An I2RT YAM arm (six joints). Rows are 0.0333 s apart.
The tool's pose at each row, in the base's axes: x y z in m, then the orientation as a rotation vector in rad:
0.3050 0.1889 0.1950 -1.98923 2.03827 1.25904
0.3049 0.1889 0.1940 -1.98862 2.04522 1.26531
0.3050 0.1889 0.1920 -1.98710 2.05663 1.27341
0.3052 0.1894 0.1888 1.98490 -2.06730 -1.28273
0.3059 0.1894 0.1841 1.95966 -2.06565 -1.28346
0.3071 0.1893 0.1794 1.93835 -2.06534 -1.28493
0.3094 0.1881 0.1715 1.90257 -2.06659 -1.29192
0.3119 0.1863 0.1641 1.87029 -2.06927 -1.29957
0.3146 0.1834 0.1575 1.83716 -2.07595 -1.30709
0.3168 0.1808 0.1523 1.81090 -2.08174 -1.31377
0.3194 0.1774 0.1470 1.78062 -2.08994 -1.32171
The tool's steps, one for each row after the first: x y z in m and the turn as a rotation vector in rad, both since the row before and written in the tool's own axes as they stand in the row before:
0.0006 -0.0004 0.0007 -0.00507 0.00168 0.00584
0.0010 -0.0011 0.0013 -0.00664 0.00277 0.00929
0.0012 -0.0019 0.0023 -0.00924 0.00410 0.01047
0.0023 -0.0031 0.0028 -0.01130 0.00408 0.01679
0.0022 -0.0036 0.0024 -0.00890 0.00228 0.01421
0.0044 -0.0062 0.0033 -0.01439 -0.00028 0.02333
0.0045 -0.0062 0.0025 -0.01203 -0.00217 0.02102
0.0048 -0.0059 0.0012 -0.00947 -0.00414 0.02209
0.0040 -0.0047 0.0007 -0.00718 -0.00423 0.01740
0.0045 -0.0051 0.0000 -0.00714 -0.00602 0.02014

